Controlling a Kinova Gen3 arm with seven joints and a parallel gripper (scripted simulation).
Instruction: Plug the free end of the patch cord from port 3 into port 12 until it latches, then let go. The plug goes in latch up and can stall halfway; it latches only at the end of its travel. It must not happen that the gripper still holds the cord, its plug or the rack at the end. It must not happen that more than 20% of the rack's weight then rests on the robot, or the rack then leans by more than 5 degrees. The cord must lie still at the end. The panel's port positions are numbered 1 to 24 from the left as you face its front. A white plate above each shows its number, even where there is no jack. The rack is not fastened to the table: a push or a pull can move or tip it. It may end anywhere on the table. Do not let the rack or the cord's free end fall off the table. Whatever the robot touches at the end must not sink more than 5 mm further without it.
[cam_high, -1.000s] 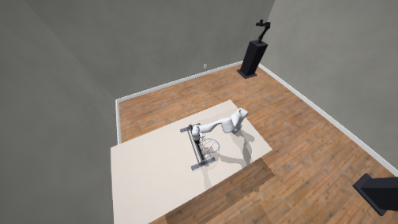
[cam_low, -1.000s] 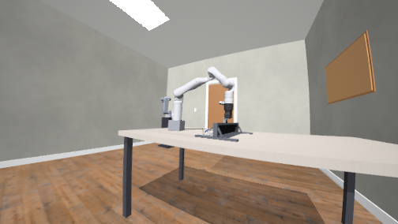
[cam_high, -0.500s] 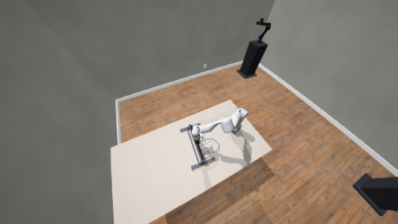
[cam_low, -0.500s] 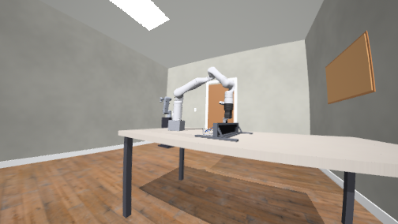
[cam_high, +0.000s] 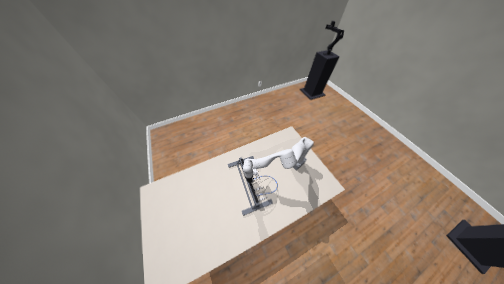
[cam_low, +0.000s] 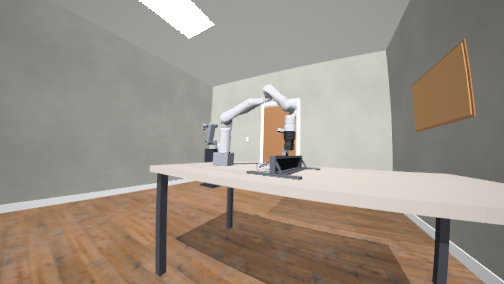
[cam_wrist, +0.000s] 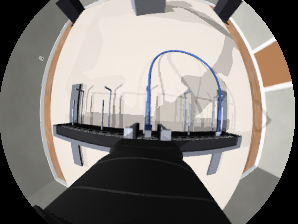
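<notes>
Right now the plug is 1 cm ahead of my hand and 1 cm below it.
</notes>
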